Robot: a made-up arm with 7 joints.
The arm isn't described. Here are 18 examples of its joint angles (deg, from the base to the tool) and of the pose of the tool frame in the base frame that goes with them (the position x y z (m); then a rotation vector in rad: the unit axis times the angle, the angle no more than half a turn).
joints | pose
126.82 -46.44 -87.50 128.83 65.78 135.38 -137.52 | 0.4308 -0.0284 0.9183 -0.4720 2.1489 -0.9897
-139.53 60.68 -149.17 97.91 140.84 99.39 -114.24 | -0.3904 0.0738 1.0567 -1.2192 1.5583 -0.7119
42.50 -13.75 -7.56 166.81 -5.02 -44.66 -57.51 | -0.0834 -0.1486 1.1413 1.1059 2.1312 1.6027
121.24 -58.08 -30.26 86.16 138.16 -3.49 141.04 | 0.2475 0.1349 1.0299 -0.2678 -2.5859 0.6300
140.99 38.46 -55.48 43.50 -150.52 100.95 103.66 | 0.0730 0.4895 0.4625 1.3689 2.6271 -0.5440
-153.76 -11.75 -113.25 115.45 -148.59 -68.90 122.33 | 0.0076 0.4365 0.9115 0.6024 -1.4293 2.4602
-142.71 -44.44 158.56 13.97 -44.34 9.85 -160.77 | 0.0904 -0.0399 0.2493 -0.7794 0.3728 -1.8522
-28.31 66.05 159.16 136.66 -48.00 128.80 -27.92 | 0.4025 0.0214 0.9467 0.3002 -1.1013 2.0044
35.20 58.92 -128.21 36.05 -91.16 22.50 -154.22 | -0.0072 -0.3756 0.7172 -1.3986 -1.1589 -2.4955
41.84 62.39 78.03 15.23 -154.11 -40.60 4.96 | -0.2059 0.0764 0.4483 -1.7275 0.6421 -0.8152
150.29 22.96 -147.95 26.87 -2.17 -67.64 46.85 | 0.3130 -0.0164 0.6589 -0.1544 -1.6442 -0.2190
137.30 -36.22 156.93 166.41 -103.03 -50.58 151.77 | 0.3218 -0.3206 0.9644 -0.7043 -1.3482 -0.1801
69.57 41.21 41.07 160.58 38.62 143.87 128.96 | 0.0134 0.4734 0.8218 -0.7605 1.0608 0.8048
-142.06 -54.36 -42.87 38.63 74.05 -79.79 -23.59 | -0.2479 0.2156 0.6919 0.7551 -0.4005 1.2545
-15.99 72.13 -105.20 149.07 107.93 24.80 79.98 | 0.4747 -0.4440 0.7719 0.2411 -1.1776 -1.5157
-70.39 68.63 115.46 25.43 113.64 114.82 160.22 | 0.1716 0.1652 0.6985 0.9528 -2.7040 -0.6696
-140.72 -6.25 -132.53 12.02 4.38 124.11 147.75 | -0.0079 0.1175 0.4227 -2.3102 0.0324 -0.6496
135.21 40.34 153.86 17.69 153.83 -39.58 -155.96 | 0.0247 -0.2280 0.5421 -0.4639 0.2240 -0.7456
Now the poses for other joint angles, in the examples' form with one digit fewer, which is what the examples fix.
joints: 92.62 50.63 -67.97 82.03 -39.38 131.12 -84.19
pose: 0.430 0.186 0.586 -0.700 2.026 1.677
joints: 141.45 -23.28 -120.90 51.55 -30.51 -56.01 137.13
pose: 0.440 0.133 0.541 1.449 -0.179 -0.541
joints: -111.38 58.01 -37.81 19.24 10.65 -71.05 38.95
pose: -0.316 0.005 0.332 -0.984 0.956 -2.291
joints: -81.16 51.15 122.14 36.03 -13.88 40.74 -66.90
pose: 0.276 0.212 0.583 -0.177 -1.202 2.244
